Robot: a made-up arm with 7 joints. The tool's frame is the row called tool. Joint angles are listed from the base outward.
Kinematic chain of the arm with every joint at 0, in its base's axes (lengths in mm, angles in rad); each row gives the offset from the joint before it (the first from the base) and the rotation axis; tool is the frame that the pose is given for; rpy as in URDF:
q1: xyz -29 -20 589 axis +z
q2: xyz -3 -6 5 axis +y
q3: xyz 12 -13 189 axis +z
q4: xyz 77 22 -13 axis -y
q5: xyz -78 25 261 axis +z
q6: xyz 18 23 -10 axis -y
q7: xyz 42 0 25 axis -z
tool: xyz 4 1 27 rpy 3.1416 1.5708 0
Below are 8 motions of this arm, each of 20 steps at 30 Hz.
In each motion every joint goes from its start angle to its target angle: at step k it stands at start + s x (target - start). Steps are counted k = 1, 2, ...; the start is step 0. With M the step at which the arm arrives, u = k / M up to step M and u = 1 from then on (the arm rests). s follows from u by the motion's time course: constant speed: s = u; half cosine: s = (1 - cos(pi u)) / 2; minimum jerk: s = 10 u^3 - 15 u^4 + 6 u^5.
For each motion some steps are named. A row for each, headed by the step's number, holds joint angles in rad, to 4 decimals.
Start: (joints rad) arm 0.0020 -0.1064 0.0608 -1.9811 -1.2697 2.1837 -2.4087
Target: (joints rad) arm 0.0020 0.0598 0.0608 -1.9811 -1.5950 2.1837 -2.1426
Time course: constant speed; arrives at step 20
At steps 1, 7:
1: 0.0020 -0.0981 0.0608 -1.9811 -1.2860 2.1837 -2.3954
7: 0.0020 -0.0482 0.0608 -1.9811 -1.3836 2.1837 -2.3156

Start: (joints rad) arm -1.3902 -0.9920 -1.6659 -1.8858 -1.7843 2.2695 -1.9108
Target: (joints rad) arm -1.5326 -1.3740 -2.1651 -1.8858 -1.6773 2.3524 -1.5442
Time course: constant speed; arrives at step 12
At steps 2, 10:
2: -1.4139 -1.0557 -1.7491 -1.8858 -1.7665 2.2833 -1.8497
10: -1.5089 -1.3103 -2.0819 -1.8858 -1.6951 2.3386 -1.6053

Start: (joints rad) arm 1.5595 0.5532 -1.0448 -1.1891 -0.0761 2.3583 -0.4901
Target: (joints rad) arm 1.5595 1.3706 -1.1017 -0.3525 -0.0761 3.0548 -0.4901
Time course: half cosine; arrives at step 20
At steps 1, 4, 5, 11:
1: 1.5595 0.5582 -1.0452 -1.1840 -0.0761 2.3626 -0.4901
4: 1.5595 0.6313 -1.0502 -1.1092 -0.0761 2.4248 -0.4901
5: 1.5595 0.6729 -1.0531 -1.0666 -0.0761 2.4603 -0.4901
11: 1.5595 1.0258 -1.0777 -0.7054 -0.0761 2.7610 -0.4901

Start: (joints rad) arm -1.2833 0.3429 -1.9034 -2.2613 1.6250 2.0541 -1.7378
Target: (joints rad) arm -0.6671 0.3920 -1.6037 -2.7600 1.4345 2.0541 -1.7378
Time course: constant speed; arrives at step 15
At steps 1, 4, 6, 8, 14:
1: -1.2422 0.3462 -1.8834 -2.2945 1.6123 2.0541 -1.7378
4: -1.1190 0.3560 -1.8235 -2.3943 1.5742 2.0541 -1.7378
6: -1.0368 0.3625 -1.7835 -2.4608 1.5488 2.0541 -1.7378
8: -0.9547 0.3691 -1.7436 -2.5273 1.5234 2.0541 -1.7378
14: -0.7082 0.3887 -1.6237 -2.7268 1.4472 2.0541 -1.7378

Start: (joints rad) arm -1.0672 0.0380 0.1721 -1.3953 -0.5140 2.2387 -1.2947
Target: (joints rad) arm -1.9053 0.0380 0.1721 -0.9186 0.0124 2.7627 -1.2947
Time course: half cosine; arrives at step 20
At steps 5, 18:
5: -1.1899 0.0380 0.1721 -1.3255 -0.4369 2.3154 -1.2947
18: -1.8848 0.0380 0.1721 -0.9303 -0.0005 2.7499 -1.2947

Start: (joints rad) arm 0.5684 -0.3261 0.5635 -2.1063 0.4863 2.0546 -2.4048
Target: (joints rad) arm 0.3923 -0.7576 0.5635 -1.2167 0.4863 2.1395 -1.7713
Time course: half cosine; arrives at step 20
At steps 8, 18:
8: 0.5076 -0.4752 0.5635 -1.7990 0.4863 2.0839 -2.1859
18: 0.3966 -0.7470 0.5635 -1.2385 0.4863 2.1374 -1.7868

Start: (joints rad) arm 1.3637 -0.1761 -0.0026 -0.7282 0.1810 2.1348 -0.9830
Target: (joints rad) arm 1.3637 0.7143 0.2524 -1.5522 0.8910 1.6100 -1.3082
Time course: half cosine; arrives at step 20
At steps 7, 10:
7: 1.3637 0.0670 0.0670 -0.9532 0.3748 1.9915 -1.0718
10: 1.3637 0.2691 0.1249 -1.1402 0.5360 1.8724 -1.1456

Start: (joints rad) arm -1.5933 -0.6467 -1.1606 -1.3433 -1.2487 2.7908 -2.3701
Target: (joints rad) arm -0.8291 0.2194 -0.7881 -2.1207 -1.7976 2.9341 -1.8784
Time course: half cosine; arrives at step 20
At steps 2, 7, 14, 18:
2: -1.5746 -0.6255 -1.1515 -1.3623 -1.2621 2.7943 -2.3581
7: -1.3847 -0.4103 -1.0589 -1.5555 -1.3986 2.8299 -2.2359
14: -0.9866 0.0409 -0.8649 -1.9605 -1.6845 2.9046 -1.9797
18: -0.8478 0.1982 -0.7972 -2.1017 -1.7842 2.9306 -1.8904

